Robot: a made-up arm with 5 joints. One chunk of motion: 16 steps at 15 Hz.
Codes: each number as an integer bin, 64 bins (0 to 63) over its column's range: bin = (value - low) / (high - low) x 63, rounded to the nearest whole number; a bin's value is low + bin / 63 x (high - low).
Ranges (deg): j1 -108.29..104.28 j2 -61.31..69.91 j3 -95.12..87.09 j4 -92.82..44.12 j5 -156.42..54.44
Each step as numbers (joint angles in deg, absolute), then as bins.
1 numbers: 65.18 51.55 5.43 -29.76 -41.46
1 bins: 51 54 35 29 34
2 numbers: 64.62 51.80 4.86 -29.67 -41.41
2 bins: 51 54 35 29 34
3 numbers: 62.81 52.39 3.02 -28.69 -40.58
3 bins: 51 55 34 30 35
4 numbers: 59.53 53.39 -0.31 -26.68 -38.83
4 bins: 50 55 33 30 35
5 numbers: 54.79 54.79 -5.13 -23.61 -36.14
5 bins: 48 56 31 32 36
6 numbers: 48.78 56.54 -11.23 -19.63 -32.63
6 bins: 47 57 29 34 37
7 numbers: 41.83 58.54 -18.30 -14.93 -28.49
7 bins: 44 58 27 36 38
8 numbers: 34.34 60.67 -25.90 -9.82 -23.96
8 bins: 42 59 24 38 40
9 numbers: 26.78 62.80 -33.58 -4.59 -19.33
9 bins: 40 60 21 41 41
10 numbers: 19.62 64.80 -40.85 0.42 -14.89
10 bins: 38 61 19 43 42
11 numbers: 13.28 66.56 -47.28 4.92 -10.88
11 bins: 36 61 17 45 43
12 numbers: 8.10 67.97 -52.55 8.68 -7.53
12 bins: 34 62 15 47 44
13 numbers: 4.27 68.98 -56.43 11.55 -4.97
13 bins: 33 63 13 48 45
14 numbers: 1.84 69.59 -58.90 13.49 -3.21
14 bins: 33 63 13 49 46
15 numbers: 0.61 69.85 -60.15 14.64 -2.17
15 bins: 32 63 12 49 46
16 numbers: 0.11 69.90 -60.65 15.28 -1.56
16 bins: 32 63 12 50 46
